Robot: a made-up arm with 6 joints.
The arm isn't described. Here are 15 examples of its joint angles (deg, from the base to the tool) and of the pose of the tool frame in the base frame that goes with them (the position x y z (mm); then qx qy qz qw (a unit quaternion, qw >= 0)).
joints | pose
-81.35 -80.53 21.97 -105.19 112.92 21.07 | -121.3 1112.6 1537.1 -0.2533 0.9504 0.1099 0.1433
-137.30 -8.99 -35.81 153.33 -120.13 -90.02 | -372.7 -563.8 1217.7 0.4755 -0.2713 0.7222 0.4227
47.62 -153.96 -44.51 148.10 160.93 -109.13 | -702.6 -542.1 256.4 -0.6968 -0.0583 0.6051 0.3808
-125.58 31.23 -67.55 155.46 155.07 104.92 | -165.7 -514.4 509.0 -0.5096 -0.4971 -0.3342 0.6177
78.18 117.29 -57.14 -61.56 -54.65 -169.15 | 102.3 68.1 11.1 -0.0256 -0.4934 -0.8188 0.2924
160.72 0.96 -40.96 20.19 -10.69 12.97 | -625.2 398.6 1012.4 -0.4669 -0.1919 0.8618 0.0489
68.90 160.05 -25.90 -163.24 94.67 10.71 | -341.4 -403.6 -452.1 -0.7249 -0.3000 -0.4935 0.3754
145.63 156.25 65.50 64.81 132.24 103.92 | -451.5 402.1 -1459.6 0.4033 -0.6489 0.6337 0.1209
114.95 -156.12 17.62 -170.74 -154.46 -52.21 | 399.3 -1281.5 -441.8 -0.5351 -0.6382 0.5509 0.0534
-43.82 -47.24 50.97 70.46 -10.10 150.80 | -844.0 726.1 2058.6 0.4906 -0.5307 0.5525 0.4151
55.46 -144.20 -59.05 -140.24 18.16 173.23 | -375.2 -299.8 423.1 0.1030 -0.5490 0.1615 0.8136
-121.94 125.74 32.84 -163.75 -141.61 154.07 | -279.3 -776.3 -1085.8 -0.1944 -0.4114 -0.6519 0.6066
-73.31 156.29 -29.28 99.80 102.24 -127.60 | -101.2 444.8 -660.1 -0.9195 -0.0554 -0.0556 0.3851
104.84 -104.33 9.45 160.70 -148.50 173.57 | 216.6 -1484.0 962.8 -0.6649 0.3560 0.5254 0.3938
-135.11 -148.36 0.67 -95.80 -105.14 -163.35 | 900.3 871.1 114.1 0.7180 -0.2991 -0.3650 0.5117
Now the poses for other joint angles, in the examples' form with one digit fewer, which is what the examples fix.
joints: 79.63 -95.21 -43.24 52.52 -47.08 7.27
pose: -13 -681 1136 -0.253 -0.233 0.301 0.889
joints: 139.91 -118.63 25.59 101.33 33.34 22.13
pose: 1354 -1187 292 0.321 -0.578 -0.323 0.677
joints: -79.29 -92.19 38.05 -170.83 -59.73 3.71
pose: -134 1667 1103 -0.118 -0.004 0.723 0.680
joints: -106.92 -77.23 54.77 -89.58 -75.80 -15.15
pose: 448 1478 1476 -0.245 -0.075 -0.087 0.963
